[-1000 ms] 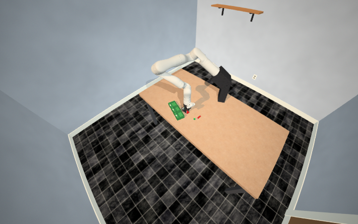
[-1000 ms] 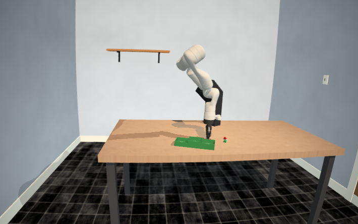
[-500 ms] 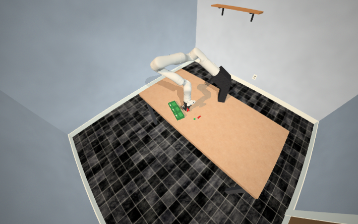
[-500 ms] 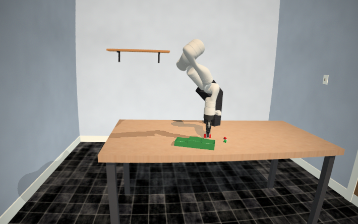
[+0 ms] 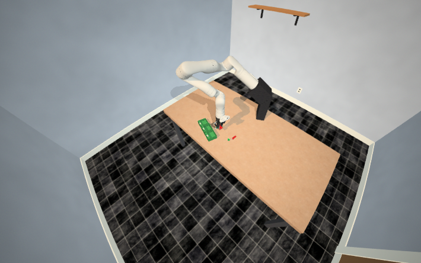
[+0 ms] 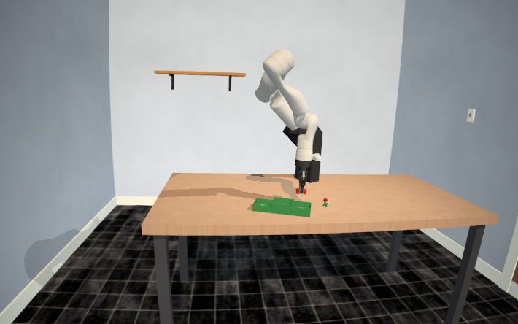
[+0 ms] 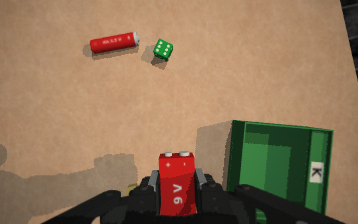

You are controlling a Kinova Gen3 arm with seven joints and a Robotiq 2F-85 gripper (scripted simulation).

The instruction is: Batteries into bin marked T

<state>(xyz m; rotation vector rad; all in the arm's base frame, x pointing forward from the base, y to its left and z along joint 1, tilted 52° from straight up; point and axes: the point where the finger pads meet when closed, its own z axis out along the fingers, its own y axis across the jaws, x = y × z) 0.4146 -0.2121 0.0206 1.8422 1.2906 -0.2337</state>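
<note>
Now: hand 70 mm above the green cylindrical battery, 50 mm to the left of it and 40 mm past it. Also, from my hand: joined green bins 120 mm to the right, 60 mm below, 40 mm ahead; then red 9 V battery 10 mm to the left, 10 mm below; then small yellow nut 80 mm below, 60 mm behind.
</note>
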